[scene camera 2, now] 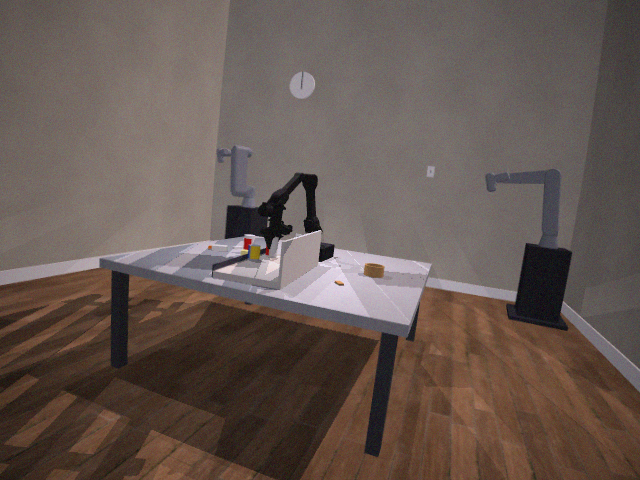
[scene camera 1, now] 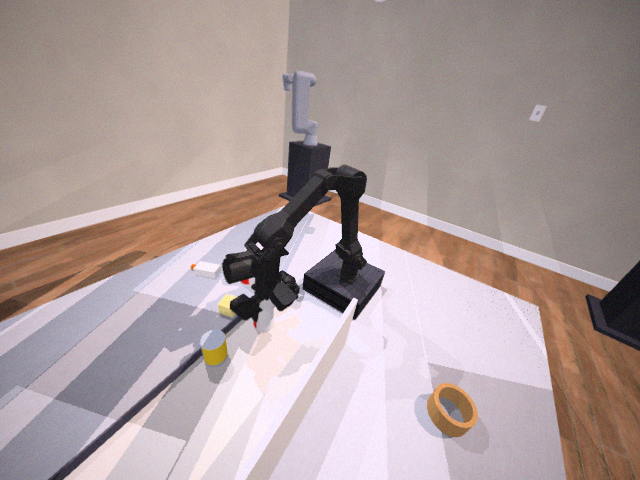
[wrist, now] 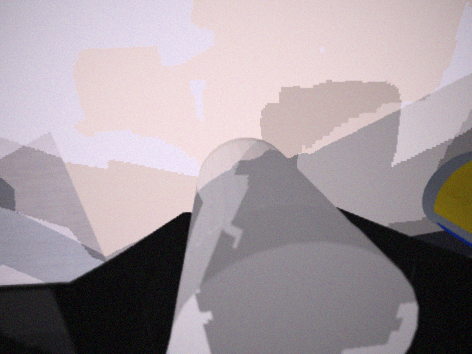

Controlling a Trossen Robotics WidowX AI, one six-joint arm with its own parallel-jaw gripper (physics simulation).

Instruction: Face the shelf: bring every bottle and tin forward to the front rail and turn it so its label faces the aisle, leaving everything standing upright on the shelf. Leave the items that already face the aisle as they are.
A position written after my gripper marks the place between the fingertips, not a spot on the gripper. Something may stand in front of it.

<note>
I see my gripper (scene camera 1: 263, 315).
My gripper is seen too in the wrist view (wrist: 256, 217).
</note>
